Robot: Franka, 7 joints.
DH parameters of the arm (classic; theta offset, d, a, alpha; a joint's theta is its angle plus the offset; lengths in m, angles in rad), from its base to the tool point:
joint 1: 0 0.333 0 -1.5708
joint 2: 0 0 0 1.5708
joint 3: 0 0.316 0.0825 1.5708
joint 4: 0 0 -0.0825 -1.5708
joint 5: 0 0.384 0 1.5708
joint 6: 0 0 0.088 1.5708
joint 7: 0 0.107 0 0
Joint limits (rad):
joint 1: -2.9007..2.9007
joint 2: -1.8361..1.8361
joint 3: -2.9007..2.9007
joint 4: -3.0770..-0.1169
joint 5: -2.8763..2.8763
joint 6: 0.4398..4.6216
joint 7: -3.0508..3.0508
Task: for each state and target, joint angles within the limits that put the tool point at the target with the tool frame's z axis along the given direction. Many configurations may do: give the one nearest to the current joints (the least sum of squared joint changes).
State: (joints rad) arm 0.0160 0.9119 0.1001 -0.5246 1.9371 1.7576 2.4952
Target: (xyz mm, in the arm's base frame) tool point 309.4 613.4 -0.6 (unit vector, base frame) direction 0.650 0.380 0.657
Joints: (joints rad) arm 0.4849 1.7428 0.8636 -1.2965 2.4475 1.2755 2.4952
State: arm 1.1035 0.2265 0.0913 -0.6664 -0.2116 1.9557 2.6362
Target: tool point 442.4 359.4 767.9 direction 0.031 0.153 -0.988
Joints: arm 0.6966 0.2769 -0.0580 -0.8210 0.1279 1.2175 2.6362
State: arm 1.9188 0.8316 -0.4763 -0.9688 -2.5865 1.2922 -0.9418
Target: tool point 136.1 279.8 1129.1 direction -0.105 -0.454 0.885
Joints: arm 1.6937 0.1217 -0.7382 -0.5572 -2.8650 2.0170 -0.9418
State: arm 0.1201 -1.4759 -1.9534 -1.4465 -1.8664 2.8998 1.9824
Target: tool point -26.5 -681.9 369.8 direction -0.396 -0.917 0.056
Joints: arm 0.5170 -0.8918 -1.8766 -1.8368 -2.8399 2.1102 1.9824
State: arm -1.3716 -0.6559 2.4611 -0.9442 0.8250 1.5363 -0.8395
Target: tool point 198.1 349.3 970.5 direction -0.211 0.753 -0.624
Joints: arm -1.4765 0.0790 2.4465 -0.8539 0.6056 1.4705 -0.8395
